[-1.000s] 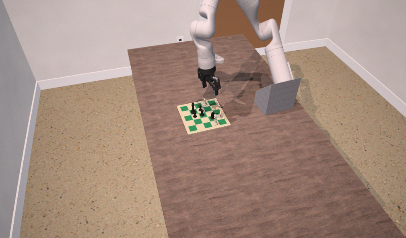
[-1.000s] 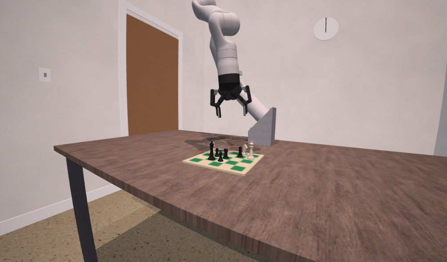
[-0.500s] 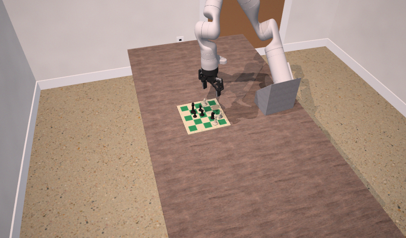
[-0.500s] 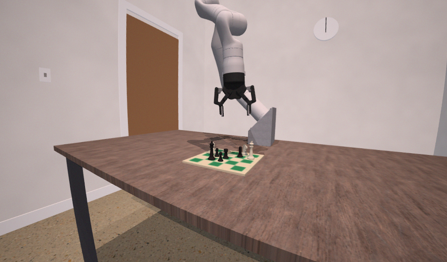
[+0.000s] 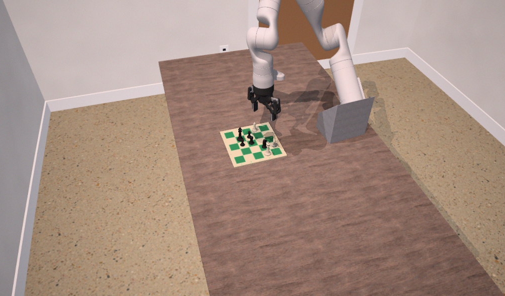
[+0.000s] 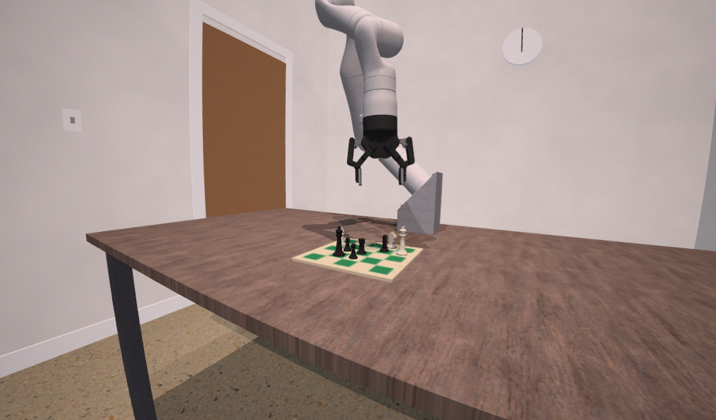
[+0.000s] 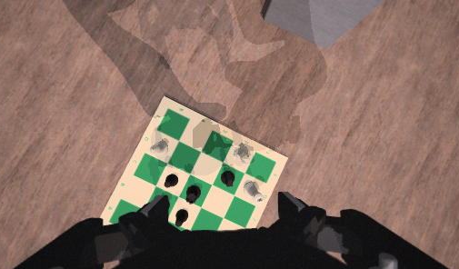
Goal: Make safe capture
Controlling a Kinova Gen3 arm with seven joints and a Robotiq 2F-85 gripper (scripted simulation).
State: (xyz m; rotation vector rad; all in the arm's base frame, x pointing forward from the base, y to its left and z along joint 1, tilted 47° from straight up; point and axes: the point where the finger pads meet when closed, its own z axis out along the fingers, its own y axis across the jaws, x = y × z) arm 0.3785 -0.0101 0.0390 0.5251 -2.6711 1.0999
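Now: hand 16 cm above the cream chessboard, 4 cm short of it and 2 cm to the left of it. The rest, counted from my hand: white pawn (14 cm below, 10 cm to the right); then black king (13 cm below, 7 cm ahead, 6 cm to the right).
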